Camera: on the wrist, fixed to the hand. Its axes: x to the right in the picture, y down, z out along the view.
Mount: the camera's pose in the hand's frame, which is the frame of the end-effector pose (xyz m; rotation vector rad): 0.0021 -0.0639 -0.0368 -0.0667 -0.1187 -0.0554
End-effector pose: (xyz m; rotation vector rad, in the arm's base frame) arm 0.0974 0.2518 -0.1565 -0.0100 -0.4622 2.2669
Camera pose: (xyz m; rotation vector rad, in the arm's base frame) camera 0.1477 0.3042 -0.1694 0.1028 -0.5935 2.2048
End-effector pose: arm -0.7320 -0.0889 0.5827 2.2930 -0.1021 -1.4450
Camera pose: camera -0.7091 -0.0200 0.5695 2.1723 -0.0251 -1.5881
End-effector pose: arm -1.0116 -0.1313 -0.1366 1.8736 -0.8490 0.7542
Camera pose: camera -0.9645 -0.0765 -0.1515 1.8889 -0.8821 0.5784
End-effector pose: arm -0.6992 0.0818 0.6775 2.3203 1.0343 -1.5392
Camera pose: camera -0.7115 0.1484 0.7067 2.1454 1.1110 -1.6149
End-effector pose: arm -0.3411 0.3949 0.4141 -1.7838 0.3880 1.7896
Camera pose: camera -0.2740 0.4245 0.4218 -1.7057 0.2318 1.8783
